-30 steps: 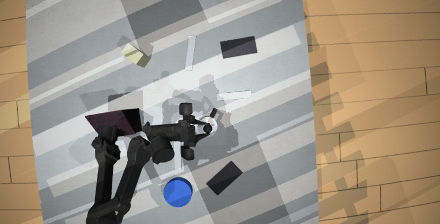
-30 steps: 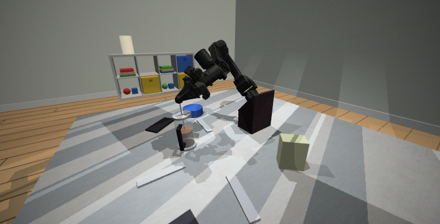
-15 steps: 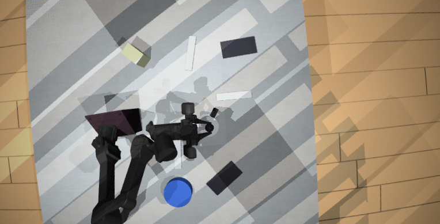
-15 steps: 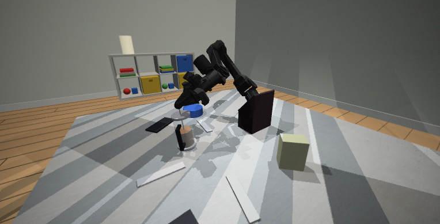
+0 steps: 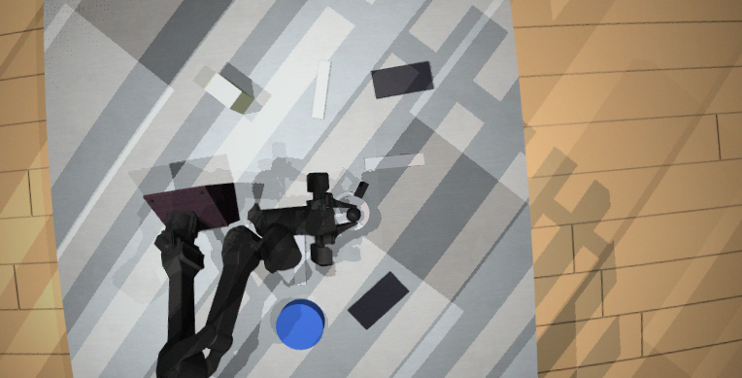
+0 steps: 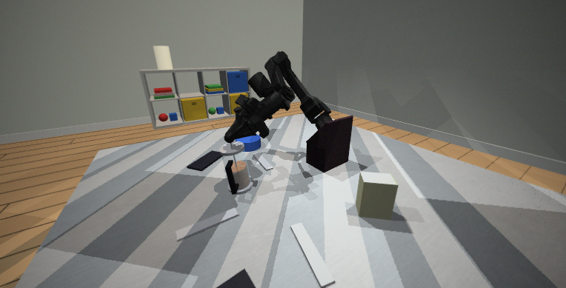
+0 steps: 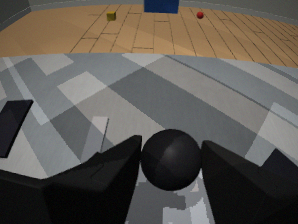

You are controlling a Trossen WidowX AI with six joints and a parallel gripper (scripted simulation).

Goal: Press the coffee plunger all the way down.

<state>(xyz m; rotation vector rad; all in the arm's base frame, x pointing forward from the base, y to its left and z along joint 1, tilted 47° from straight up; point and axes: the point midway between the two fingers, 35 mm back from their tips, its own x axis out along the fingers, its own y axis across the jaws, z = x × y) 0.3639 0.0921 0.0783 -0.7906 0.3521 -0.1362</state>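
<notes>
The coffee press lies 9 cm below my gripper tip, 1 cm to the left of it and 1 cm behind it. The rest, counted from my gripper tip: blue disc (30 cm to the right, 16 cm below, 16 cm behind).
</notes>
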